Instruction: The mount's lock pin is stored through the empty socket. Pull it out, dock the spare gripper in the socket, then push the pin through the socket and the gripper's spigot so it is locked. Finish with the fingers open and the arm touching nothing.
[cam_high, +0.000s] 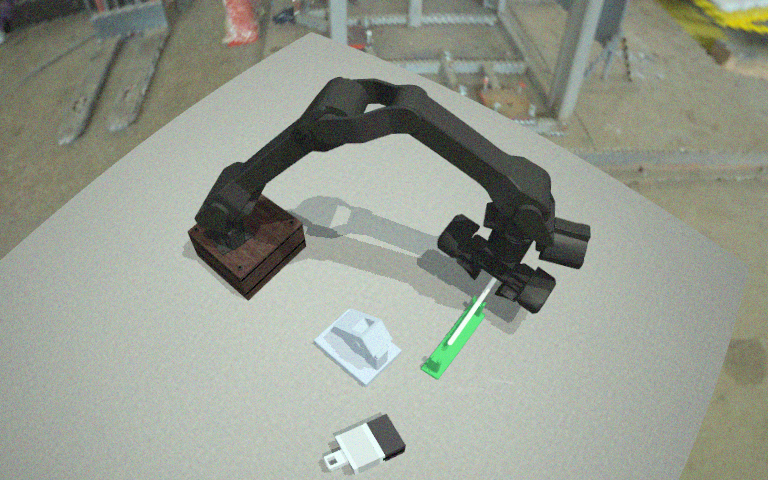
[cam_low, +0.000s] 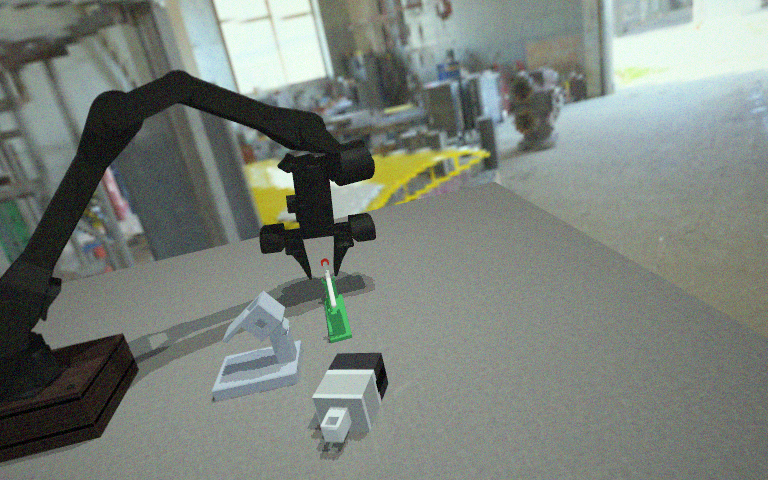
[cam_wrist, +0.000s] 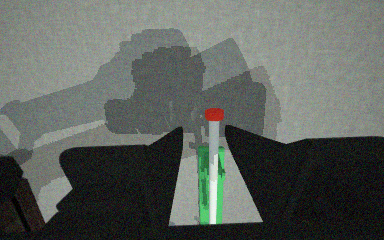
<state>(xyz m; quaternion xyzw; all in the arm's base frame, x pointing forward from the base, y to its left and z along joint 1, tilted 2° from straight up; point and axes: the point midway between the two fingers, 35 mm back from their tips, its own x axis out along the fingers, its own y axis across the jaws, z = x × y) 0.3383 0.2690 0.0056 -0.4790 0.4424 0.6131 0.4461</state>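
My gripper tip is 10 cm to the left of the green strip, 3 cm short of it and 1 cm above it. The rest, counted from my gripper tip: socket (22 cm to the right, 5 cm behind, 2 cm above); then spare gripper (33 cm to the right, 8 cm ahead, 1 cm below).
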